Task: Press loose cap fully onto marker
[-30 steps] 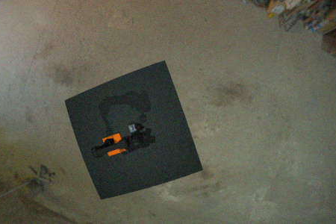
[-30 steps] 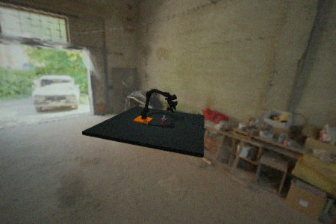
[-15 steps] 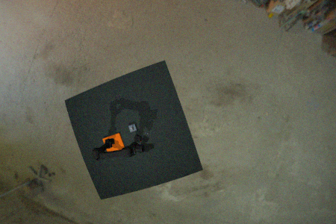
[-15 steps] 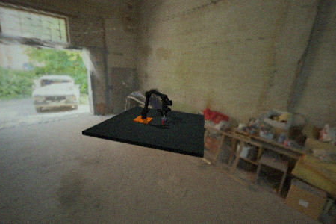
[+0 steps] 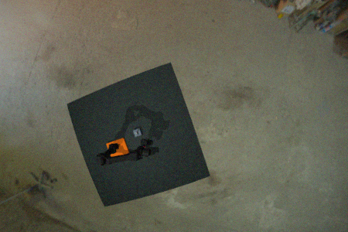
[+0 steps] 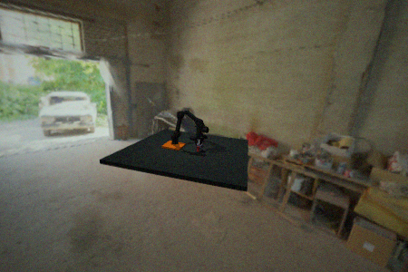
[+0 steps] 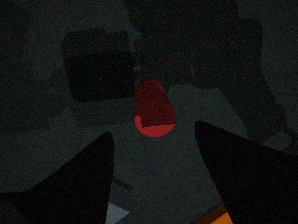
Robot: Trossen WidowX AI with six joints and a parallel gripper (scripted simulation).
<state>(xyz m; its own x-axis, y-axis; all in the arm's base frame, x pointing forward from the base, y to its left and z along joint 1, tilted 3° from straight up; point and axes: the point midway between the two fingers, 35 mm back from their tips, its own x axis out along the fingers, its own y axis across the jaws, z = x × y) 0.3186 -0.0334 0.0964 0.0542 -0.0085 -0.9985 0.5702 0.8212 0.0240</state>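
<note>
Right now the red cap is 4 cm below my gripper tip. The rest, counted from my gripper tip: marker (14 cm to the left, 5 cm behind, 3 cm below).
</note>
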